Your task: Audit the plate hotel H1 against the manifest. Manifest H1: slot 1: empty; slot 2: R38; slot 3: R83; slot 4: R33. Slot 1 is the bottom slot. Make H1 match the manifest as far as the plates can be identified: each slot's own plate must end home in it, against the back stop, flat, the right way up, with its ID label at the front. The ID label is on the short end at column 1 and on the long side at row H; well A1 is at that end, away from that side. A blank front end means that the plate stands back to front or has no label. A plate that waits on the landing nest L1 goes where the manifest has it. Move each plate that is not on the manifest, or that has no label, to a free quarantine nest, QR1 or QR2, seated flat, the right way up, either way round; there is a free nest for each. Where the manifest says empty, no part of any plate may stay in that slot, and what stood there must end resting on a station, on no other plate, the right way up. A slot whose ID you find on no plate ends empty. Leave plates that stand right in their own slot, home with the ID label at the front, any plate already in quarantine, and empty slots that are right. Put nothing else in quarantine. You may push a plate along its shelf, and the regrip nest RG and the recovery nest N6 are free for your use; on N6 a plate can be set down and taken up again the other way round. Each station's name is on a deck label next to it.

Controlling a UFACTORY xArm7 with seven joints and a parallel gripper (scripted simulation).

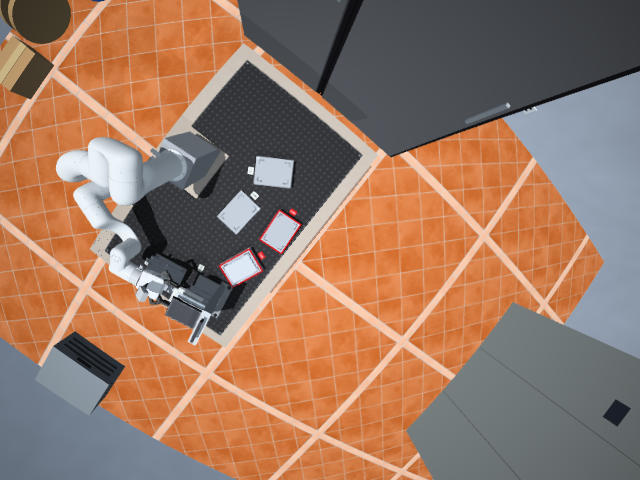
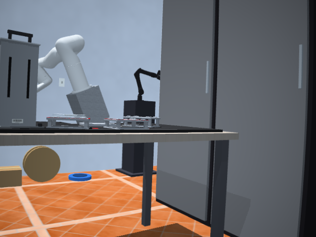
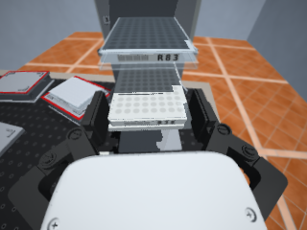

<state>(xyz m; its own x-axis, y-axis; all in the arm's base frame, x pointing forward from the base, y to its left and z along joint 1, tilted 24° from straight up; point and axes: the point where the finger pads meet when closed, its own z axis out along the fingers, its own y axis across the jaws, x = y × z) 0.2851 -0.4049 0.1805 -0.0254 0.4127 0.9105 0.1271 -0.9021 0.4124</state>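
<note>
Now: hand 50 mm short of the white well plate, 10 mm to the right of it and 20 mm above it. Round my hand: RG label (210 mm behind, 30 mm to the right, 180 mm below); plate labelled R83 (80 mm ahead, 10 mm to the left, 40 mm above); black well plate (80 mm ahead, 10 mm to the left, 90 mm above).
</note>
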